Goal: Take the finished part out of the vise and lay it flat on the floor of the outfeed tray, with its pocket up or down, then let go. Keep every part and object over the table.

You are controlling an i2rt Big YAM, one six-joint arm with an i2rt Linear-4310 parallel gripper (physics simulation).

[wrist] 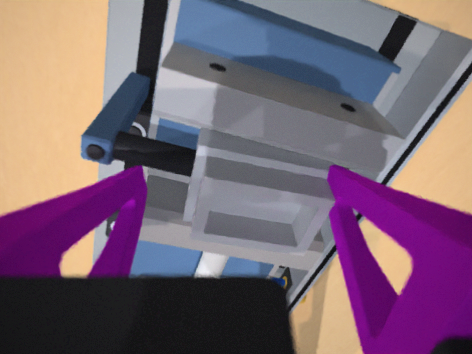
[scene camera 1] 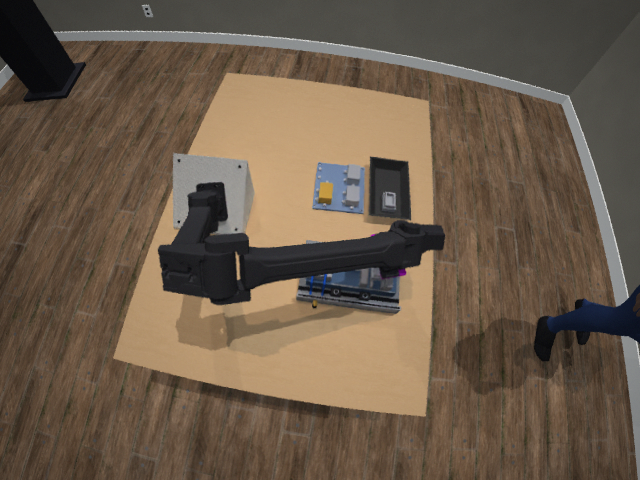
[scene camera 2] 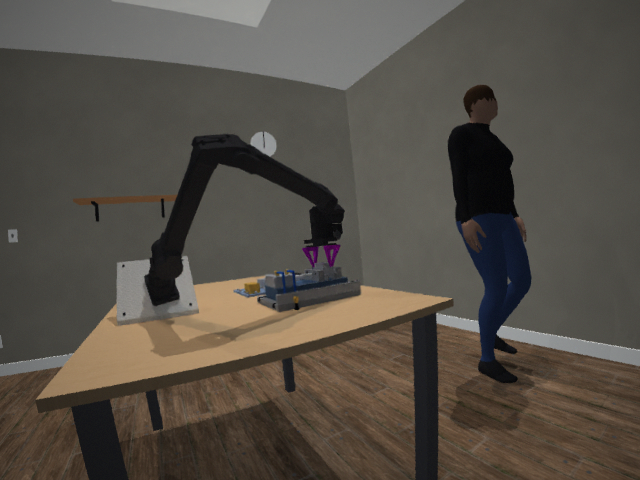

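Pixels of known places: gripper, fingertip midpoint: (wrist: 236, 178) (scene camera 2: 322, 266); arm's base, link origin: (scene camera 1: 212, 201) (scene camera 2: 161, 288).
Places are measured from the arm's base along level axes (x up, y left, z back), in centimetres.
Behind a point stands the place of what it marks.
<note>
The finished part (wrist: 250, 187) {y -20.5, x 3.1, z -51.2 cm}, a light grey block with a rectangular pocket facing up, sits between the grey jaws of the vise (wrist: 280, 117) {y -21.3, x 1.3, z -53.4 cm} (scene camera 2: 320, 295) {y -30.1, x -5.8, z -40.8 cm} (scene camera 1: 351, 304) {y -30.2, x -3.7, z -42.3 cm}. My gripper (wrist: 236, 178) {y -20.1, x 1.6, z -50.5 cm} (scene camera 2: 323, 265) {y -20.1, x 1.6, z -50.5 cm} is open with magenta fingers. It points down just above the part, one finger toward each end of it in the wrist view; nothing is held. In scene camera 1 the arm hides most of the fingers and the part. The black outfeed tray (scene camera 1: 379, 178) {y 15.3, x -7.1, z -54.6 cm} lies beyond the vise, at the right side of the table, with a small grey pocketed part (scene camera 1: 389, 200) {y 5.1, x -5.1, z -56.7 cm} on its floor.
A blue plate (scene camera 1: 334, 176) {y 15.6, x -7.5, z -38.6 cm} with a yellow block (scene camera 1: 325, 192) {y 6.6, x -3.9, z -35.2 cm} and two grey blocks stands left of the tray. A blue-ended black rod (wrist: 155, 150) {y -16.6, x 1.0, z -51.0 cm} sticks out beside the part. Blue upright hoops (scene camera 2: 289, 280) stand at the vise's near end. A person (scene camera 2: 483, 180) stands beyond the table.
</note>
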